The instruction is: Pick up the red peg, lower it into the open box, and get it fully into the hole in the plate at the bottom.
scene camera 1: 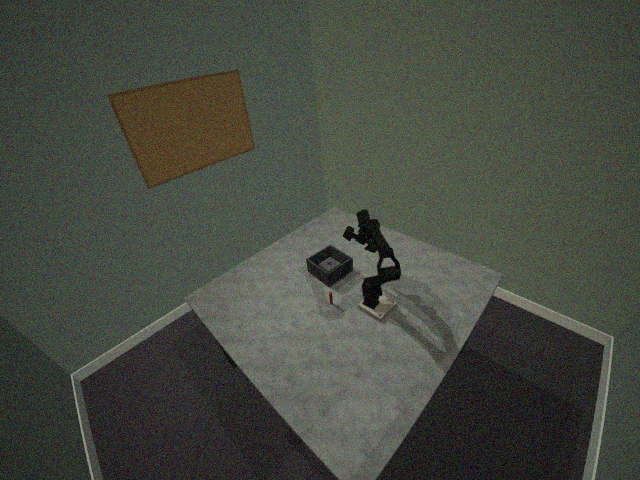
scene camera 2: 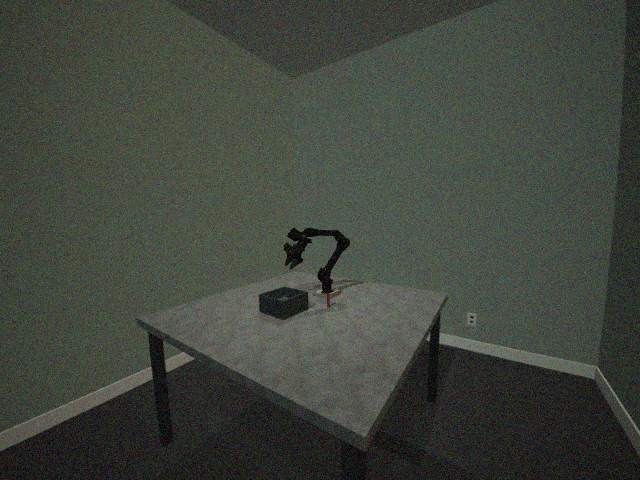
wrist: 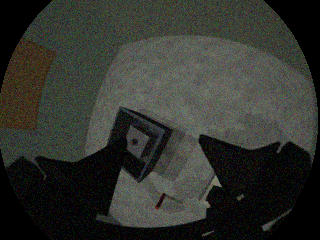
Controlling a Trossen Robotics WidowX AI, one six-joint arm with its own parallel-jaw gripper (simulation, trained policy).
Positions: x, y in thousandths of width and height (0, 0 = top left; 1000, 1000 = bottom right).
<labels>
dark box: scene camera 1 541, 557; scene camera 2 421, 632; wrist 433, 706
</labels>
